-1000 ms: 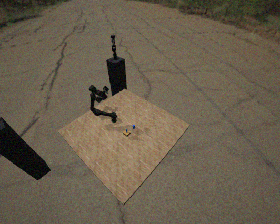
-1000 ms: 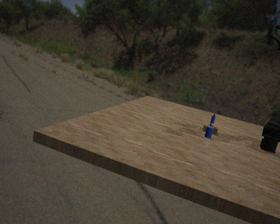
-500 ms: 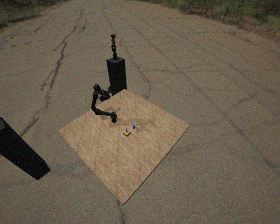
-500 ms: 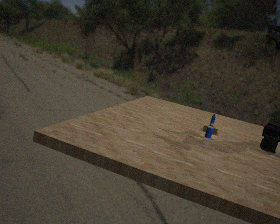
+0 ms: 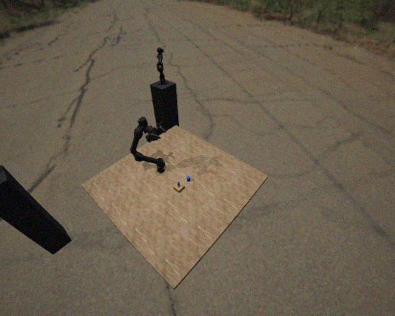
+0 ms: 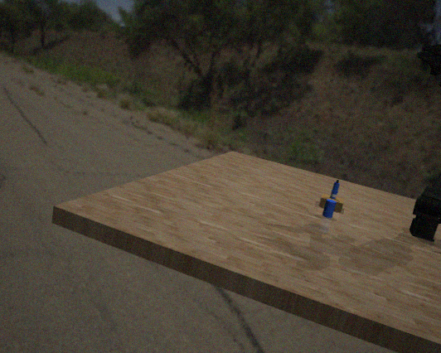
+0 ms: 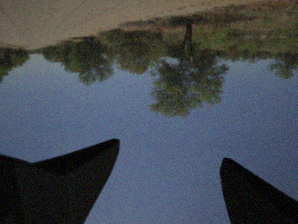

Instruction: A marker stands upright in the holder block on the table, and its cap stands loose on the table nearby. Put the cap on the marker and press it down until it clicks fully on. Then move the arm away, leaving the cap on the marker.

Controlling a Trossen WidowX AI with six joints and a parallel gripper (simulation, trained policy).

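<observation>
The blue cap is 52 cm below my gripper tip, 13 cm ahead of it and 12 cm to the left of it. From my gripper tip the other things lie so: tan holder block: 53 cm below, 13 cm ahead, 1 cm to the right.
</observation>
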